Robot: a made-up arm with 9 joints. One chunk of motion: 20 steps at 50 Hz.
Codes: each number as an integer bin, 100 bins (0 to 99) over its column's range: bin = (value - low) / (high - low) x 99, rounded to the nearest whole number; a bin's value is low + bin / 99 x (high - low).
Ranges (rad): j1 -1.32..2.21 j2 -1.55..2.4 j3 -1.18..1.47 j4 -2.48..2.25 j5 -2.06..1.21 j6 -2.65..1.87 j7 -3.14..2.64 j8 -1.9..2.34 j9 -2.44..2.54
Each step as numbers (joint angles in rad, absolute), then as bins.
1 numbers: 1.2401 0.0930 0.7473 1.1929 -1.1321 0.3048 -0.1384 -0.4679 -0.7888
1 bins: 72 41 72 77 28 65 51 33 33
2 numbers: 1.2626 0.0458 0.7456 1.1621 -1.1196 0.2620 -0.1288 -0.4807 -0.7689
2 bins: 72 40 72 76 28 64 52 33 33
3 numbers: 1.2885 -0.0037 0.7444 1.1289 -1.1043 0.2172 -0.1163 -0.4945 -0.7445
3 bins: 73 39 72 76 29 63 52 33 34
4 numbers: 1.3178 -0.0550 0.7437 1.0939 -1.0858 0.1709 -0.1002 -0.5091 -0.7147
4 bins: 74 37 72 75 29 62 52 32 34
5 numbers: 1.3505 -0.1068 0.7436 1.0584 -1.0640 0.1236 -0.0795 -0.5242 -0.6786
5 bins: 75 36 72 74 30 61 52 32 35
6 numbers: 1.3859 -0.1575 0.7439 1.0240 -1.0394 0.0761 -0.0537 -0.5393 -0.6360
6 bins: 76 35 72 73 31 60 53 32 36
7 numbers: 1.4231 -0.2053 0.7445 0.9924 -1.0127 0.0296 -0.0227 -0.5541 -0.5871
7 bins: 77 34 72 73 32 59 53 31 37
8 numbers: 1.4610 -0.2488 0.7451 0.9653 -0.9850 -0.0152 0.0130 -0.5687 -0.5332
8 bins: 78 33 72 72 33 58 54 31 38
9 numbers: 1.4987 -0.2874 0.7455 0.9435 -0.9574 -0.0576 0.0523 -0.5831 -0.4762
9 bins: 79 32 72 72 33 57 55 31 39
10 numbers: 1.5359 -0.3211 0.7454 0.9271 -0.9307 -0.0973 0.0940 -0.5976 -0.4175
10 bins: 80 31 72 71 34 56 55 30 40
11 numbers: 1.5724 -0.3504 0.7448 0.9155 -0.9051 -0.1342 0.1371 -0.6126 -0.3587
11 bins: 81 30 72 71 35 55 56 30 41
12 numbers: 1.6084 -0.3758 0.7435 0.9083 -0.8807 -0.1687 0.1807 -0.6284 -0.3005
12 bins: 82 29 72 71 36 54 57 30 43
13 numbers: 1.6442 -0.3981 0.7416 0.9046 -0.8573 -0.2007 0.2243 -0.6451 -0.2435
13 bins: 83 29 72 71 36 54 58 29 44
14 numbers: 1.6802 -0.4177 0.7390 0.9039 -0.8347 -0.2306 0.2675 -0.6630 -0.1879
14 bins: 84 28 72 71 37 53 58 29 45
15 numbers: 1.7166 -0.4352 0.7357 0.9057 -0.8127 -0.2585 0.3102 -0.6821 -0.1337
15 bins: 85 28 72 71 38 52 59 28 46
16 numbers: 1.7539 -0.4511 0.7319 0.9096 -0.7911 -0.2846 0.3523 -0.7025 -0.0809
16 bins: 86 28 71 71 38 52 60 28 47
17 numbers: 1.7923 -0.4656 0.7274 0.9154 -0.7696 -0.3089 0.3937 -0.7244 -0.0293
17 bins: 87 27 71 71 39 51 61 27 48
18 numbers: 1.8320 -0.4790 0.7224 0.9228 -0.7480 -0.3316 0.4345 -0.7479 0.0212
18 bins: 88 27 71 71 40 51 61 27 49
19 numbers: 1.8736 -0.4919 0.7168 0.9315 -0.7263 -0.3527 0.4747 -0.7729 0.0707
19 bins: 90 27 71 71 40 50 62 26 50
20 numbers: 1.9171 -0.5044 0.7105 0.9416 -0.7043 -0.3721 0.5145 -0.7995 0.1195
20 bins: 91 26 71 72 41 50 63 26 51
